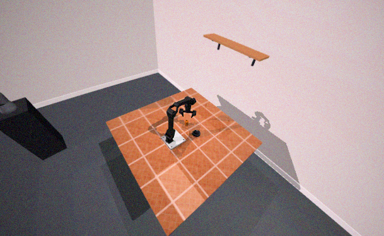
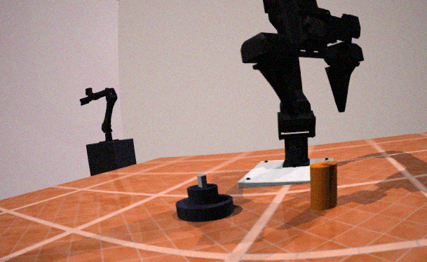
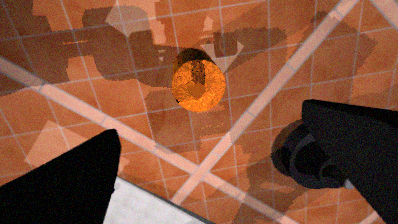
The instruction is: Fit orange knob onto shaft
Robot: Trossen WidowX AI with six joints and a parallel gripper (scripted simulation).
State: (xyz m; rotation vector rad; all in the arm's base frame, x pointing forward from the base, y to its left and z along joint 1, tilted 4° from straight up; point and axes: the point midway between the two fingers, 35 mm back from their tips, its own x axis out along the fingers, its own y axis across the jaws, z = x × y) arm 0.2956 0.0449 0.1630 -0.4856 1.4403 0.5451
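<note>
My gripper tip is 80 mm above the orange knob. Round my gripper tip: round pedestal 10 mm behind, 180 mm to the right, 100 mm below.
</note>
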